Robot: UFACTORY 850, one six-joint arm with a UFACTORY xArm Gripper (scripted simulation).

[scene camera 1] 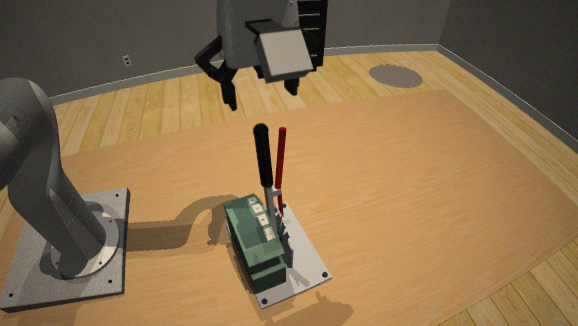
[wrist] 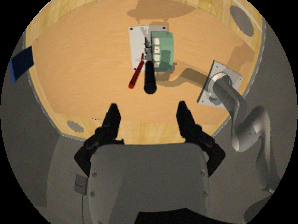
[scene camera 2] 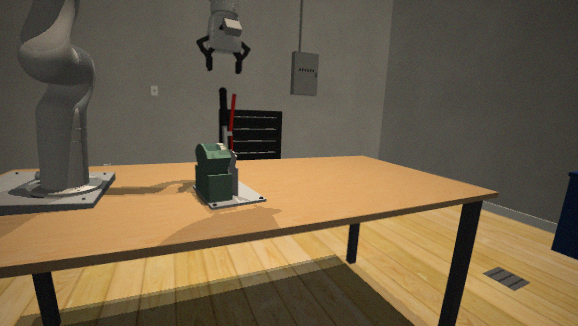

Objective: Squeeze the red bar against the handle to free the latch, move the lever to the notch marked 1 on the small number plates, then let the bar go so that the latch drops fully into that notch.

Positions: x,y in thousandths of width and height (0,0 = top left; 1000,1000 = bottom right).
Scene:
my gripper: scene camera 1 454,302; wrist 495,489; scene camera 2 388,222

